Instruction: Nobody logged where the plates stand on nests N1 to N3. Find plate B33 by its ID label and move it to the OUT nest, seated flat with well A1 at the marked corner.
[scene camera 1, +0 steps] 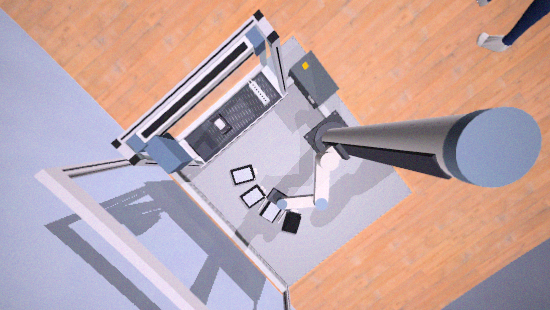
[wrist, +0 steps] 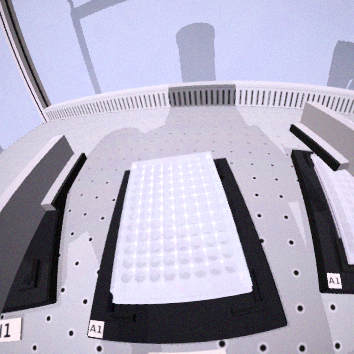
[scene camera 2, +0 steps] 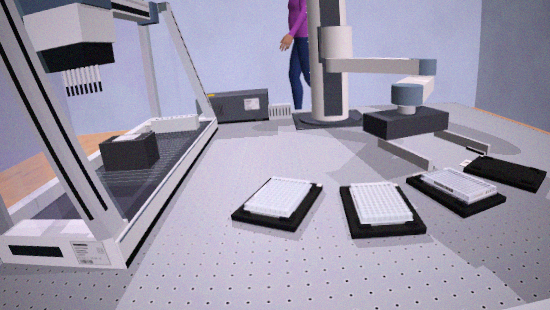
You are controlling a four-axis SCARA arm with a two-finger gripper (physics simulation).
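Where they show: gripper, fingertip midpoint: (scene camera 1: 268, 216) (wrist: 187, 125) (scene camera 2: 462, 157); arm's base, link origin: (scene camera 2: 330, 121).
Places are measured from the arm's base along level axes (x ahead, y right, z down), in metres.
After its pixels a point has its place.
Note:
My gripper (scene camera 1: 272, 208) @[x 0.712, y -0.121, z -0.098 m] (scene camera 2: 459, 159) @[x 0.712, y -0.121, z -0.098 m] (wrist: 187, 125) @[x 0.712, y -0.121, z -0.098 m] is open and empty, its fingers spread above and to either side of a clear well plate (scene camera 1: 270, 212) @[x 0.701, y -0.132, z -0.036 m] (scene camera 2: 459, 186) @[x 0.718, y -0.121, z -0.042 m] (wrist: 175, 225) @[x 0.677, y -0.128, z -0.041 m]. That plate lies flat in a black nest (scene camera 2: 467, 210) @[x 0.776, y -0.105, z -0.025 m] (wrist: 200, 322) @[x 0.623, y -0.102, z -0.025 m] with an A1 tag (wrist: 96, 328) @[x 0.601, y -0.163, z -0.025 m] at its near-left corner in the wrist view. Its side print is too small to read. Two more plates sit in nests: a middle one (scene camera 1: 253, 196) @[x 0.716, y 0.046, z -0.037 m] (scene camera 2: 381, 202) @[x 0.740, y 0.045, z -0.039 m] and a left one (scene camera 1: 243, 174) @[x 0.665, y 0.219, z -0.028 m] (scene camera 2: 280, 196) @[x 0.688, y 0.217, z -0.039 m]. A bare black nest (scene camera 1: 291, 223) @[x 0.639, y -0.309, z -0.025 m] (scene camera 2: 507, 171) @[x 0.645, y -0.304, z -0.025 m] (wrist: 37, 270) @[x 0.616, y -0.236, z -0.026 m] is beside a partly cut-off N1 tag (wrist: 9, 329) @[x 0.560, y -0.244, z -0.015 m].
A framed pipetting machine (scene camera 2: 95, 245) @[x 0.851, y 0.489, z -0.056 m] stands left in scene camera 2, with a dark block (scene camera 2: 130, 152) @[x 0.565, y 0.554, z -0.105 m] and a white rack (scene camera 2: 175, 123) @[x 0.227, y 0.556, z -0.090 m] on its deck. A grey box (scene camera 1: 314, 79) @[x -0.114, y 0.399, z -0.128 m] (scene camera 2: 240, 106) @[x -0.035, y 0.363, z -0.081 m] is near the arm base. A person (scene camera 2: 299, 55) stands behind.

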